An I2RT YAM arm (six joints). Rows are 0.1 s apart.
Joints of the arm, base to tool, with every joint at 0 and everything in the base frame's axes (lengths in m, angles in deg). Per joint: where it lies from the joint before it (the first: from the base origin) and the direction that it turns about. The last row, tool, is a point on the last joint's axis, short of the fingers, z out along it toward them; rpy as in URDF.
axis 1: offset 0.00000 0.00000 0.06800 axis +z
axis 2: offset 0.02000 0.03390 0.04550 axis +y
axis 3: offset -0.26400 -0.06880 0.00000 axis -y
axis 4: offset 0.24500 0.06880 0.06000 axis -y
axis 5: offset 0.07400 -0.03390 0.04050 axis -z
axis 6: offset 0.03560 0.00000 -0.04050 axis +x
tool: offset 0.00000 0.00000 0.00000 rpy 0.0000 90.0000 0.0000
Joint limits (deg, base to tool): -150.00..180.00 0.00..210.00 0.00..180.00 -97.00..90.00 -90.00..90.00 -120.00..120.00
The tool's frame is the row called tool.
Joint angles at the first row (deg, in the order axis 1, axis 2, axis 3, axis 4, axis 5, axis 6):
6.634 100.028 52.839 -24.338 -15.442 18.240
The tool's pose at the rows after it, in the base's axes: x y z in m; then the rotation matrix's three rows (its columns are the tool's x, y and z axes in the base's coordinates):
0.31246, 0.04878, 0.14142; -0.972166, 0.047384, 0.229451; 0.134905, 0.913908, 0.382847; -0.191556, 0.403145, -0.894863
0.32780, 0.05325, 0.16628; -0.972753, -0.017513, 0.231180; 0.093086, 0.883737, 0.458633; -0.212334, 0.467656, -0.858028
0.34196, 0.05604, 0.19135; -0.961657, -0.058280, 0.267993; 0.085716, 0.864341, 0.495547; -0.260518, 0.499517, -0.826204
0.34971, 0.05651, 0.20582; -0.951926, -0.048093, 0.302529; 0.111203, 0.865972, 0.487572; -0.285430, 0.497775, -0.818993
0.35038, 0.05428, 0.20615; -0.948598, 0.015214, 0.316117; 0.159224, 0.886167, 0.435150; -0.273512, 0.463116, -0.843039
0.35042, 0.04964, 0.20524; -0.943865, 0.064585, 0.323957; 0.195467, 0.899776, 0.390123; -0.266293, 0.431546, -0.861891
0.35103, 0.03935, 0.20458; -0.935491, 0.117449, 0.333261; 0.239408, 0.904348, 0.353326; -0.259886, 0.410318, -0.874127
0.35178, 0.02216, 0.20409; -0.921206, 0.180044, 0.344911; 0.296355, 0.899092, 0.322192; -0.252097, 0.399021, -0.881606
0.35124, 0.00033, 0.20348; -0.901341, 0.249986, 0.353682; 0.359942, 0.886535, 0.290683; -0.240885, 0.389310, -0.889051
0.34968, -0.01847, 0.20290; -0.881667, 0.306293, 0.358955; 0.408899, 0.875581, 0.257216; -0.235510, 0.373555, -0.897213
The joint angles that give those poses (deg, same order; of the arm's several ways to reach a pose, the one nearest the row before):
6.589 100.487 55.966 -28.579 -20.731 15.223
6.591 100.816 62.283 -33.256 -25.408 13.060
6.589 100.814 67.810 -35.639 -27.485 12.731
6.589 100.770 70.892 -36.600 -26.720 14.239
6.525 100.772 71.198 -37.101 -23.354 16.842
6.022 100.772 71.200 -37.583 -20.731 18.284
4.513 100.772 71.200 -38.043 -19.027 19.288
1.803 100.772 71.200 -38.502 -18.130 20.010
-1.694 100.770 71.198 -39.222 -17.519 20.447
-4.688 100.770 71.198 -39.856 -16.600 20.491

